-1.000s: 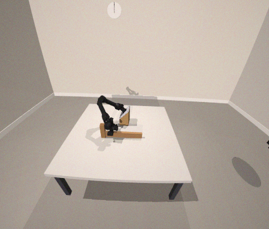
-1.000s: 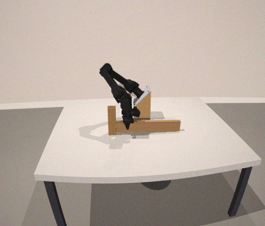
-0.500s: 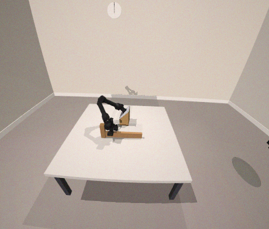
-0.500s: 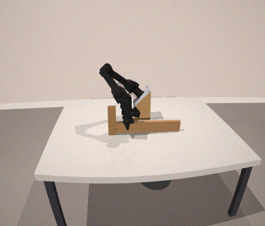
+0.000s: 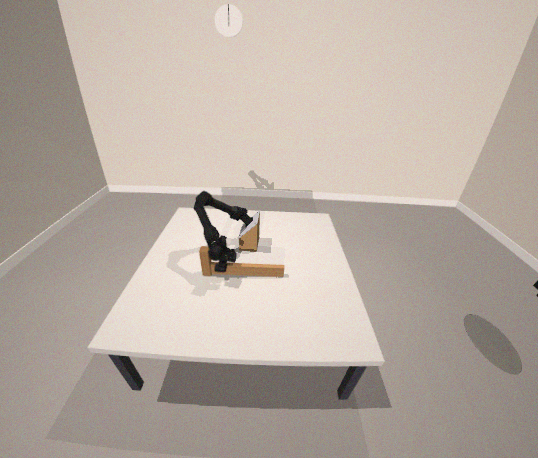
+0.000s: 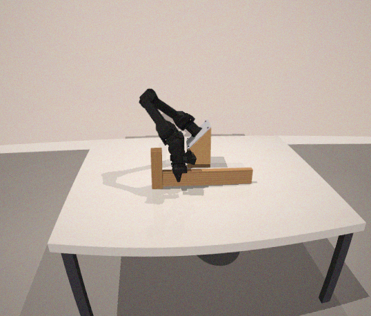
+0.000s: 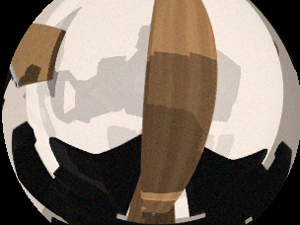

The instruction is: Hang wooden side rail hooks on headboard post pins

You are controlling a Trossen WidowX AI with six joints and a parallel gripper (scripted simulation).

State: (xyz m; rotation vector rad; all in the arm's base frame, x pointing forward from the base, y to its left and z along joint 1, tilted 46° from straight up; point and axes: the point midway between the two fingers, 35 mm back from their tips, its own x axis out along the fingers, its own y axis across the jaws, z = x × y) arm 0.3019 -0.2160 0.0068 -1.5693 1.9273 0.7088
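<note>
My gripper tip is 10 mm past the headboard post, 90 mm to the left of it and 50 mm below it.
</note>
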